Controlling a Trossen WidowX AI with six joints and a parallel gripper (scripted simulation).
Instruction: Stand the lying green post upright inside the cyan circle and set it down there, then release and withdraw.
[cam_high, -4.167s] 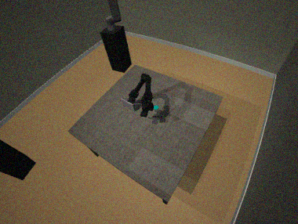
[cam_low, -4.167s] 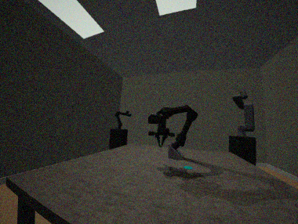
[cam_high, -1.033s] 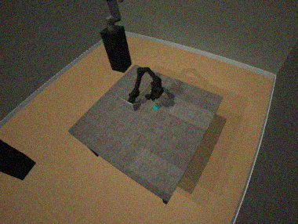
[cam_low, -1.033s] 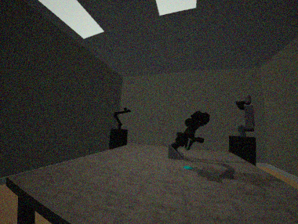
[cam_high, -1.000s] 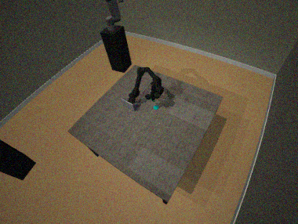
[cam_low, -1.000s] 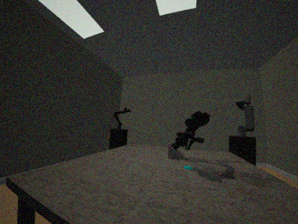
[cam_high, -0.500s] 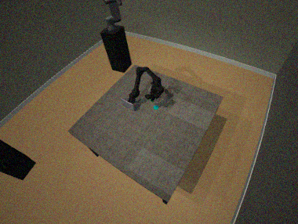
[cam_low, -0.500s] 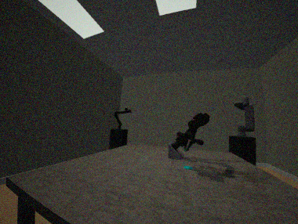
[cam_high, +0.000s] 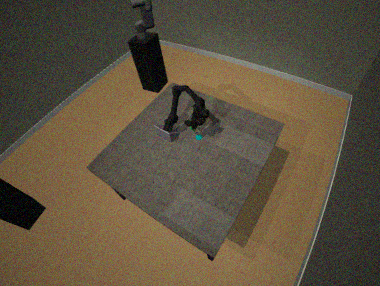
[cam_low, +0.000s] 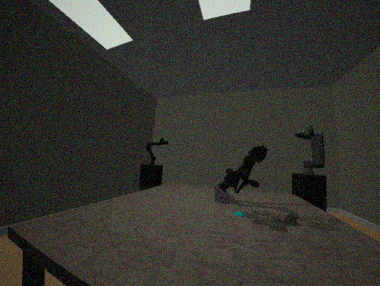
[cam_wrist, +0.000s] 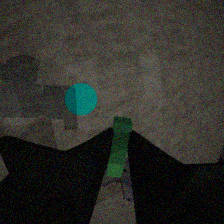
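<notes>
Now: gripper tip 30 mm short of the cyan circle, 20 mm to the right of it and 120 mm above it. Also, from my gripper tip: green post (20 mm behind, 10 mm to the left).
</notes>
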